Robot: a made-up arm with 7 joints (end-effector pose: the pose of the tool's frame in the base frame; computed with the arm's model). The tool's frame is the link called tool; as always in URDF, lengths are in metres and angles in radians. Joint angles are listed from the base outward.
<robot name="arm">
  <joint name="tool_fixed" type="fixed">
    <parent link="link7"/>
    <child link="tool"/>
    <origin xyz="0.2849 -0.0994 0.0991" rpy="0 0 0"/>
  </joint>
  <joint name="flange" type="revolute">
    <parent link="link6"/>
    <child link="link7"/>
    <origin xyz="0.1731 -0.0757 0.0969" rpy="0 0 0"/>
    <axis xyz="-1 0 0"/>
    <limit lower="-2.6" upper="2.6" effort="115" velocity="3.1"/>
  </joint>
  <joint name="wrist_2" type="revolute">
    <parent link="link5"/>
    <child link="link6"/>
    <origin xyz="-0.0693 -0.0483 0.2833" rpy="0 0 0"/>
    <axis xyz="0 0 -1"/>
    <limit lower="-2.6" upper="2.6" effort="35" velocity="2.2"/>
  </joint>
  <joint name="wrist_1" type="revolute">
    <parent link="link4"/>
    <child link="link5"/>
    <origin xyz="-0.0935 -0.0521 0.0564" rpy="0 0 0"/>
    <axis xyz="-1 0 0"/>
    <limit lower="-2.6" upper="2.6" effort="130" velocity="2.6"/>
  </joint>
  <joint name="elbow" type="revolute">
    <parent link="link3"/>
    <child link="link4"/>
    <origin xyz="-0.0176 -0.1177 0.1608" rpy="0 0 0"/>
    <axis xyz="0 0 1"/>
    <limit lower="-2.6" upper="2.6" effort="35" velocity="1.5"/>
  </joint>
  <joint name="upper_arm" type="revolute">
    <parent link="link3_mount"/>
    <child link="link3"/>
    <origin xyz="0.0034 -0.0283 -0.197" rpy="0 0 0"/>
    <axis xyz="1 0 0"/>
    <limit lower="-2.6" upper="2.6" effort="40" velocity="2.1"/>
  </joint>
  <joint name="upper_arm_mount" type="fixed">
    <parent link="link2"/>
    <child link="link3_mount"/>
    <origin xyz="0.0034 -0.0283 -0.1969" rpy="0 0 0"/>
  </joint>
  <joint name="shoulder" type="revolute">
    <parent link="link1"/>
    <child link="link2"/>
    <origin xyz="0.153 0.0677 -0.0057" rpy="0 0 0"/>
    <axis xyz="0 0 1"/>
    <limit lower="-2.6" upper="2.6" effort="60" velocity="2.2"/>
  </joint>
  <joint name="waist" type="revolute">
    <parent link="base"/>
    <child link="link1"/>
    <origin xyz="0 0 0.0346" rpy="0 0 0"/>
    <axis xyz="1 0 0"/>
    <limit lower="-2.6" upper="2.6" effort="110" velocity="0.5"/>
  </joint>
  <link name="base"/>
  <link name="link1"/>
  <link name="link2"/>
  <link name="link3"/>
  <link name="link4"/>
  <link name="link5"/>
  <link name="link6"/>
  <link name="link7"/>
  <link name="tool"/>
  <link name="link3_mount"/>
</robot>
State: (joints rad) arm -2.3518 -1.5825 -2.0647 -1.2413 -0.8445 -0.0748 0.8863
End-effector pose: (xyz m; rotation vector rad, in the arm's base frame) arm 0.8112 -0.4135 -0.1735 0.8785 0.8117 0.7495
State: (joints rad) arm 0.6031 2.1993 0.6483 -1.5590 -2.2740 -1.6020 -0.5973
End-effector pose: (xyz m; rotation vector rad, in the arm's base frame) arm 0.8129 -0.0432 -0.3356 -2.7201 0.8245 -0.6740
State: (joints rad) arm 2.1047 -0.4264 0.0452 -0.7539 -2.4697 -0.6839 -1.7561
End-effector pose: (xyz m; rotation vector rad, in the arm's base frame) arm -0.1078 0.5337 -0.2031 -0.1848 1.6695 0.5055
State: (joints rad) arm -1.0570 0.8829 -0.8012 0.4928 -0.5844 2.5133 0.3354
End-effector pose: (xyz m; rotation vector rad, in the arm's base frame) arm 0.1643 0.3329 0.6209 -1.4853 -0.7623 -1.1798
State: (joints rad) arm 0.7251 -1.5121 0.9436 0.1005 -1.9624 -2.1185 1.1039
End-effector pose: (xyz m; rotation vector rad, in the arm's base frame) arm -0.6856 0.8165 -0.3813 -0.7010 -1.9770 -2.1847
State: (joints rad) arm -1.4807 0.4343 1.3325 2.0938 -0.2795 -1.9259 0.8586
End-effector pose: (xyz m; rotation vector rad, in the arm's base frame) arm 0.5161 -0.7031 0.8027 -1.3749 0.9606 -2.0433
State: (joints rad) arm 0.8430 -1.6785 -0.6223 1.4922 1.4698 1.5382 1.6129
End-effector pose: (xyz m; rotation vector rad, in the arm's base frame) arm 0.4149 0.0283 0.5862 -2.1942 0.7628 -0.9266
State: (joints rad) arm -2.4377 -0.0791 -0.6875 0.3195 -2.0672 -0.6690 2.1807
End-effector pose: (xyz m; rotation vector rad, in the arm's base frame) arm 0.4354 0.3396 0.0821 3.0110 0.1607 -0.8098
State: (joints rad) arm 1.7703 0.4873 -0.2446 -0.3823 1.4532 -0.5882 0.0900
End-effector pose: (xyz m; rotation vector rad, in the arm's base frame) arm 0.4664 0.1534 0.4928 -0.0260 -0.1457 0.4740
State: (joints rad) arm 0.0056 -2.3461 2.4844 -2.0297 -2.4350 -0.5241 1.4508
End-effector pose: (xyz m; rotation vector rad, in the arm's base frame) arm 0.5818 0.4536 -0.3942 -1.4986 0.2567 0.8282
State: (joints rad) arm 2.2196 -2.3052 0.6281 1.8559 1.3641 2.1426 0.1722
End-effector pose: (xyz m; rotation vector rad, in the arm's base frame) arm -0.4841 -0.3157 0.9477 -0.3718 1.1553 -2.3794
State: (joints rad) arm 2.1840 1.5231 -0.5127 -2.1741 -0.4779 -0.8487 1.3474
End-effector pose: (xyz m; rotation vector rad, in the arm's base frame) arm 0.0079 -0.3108 -0.2240 1.0523 -0.1271 -0.9103
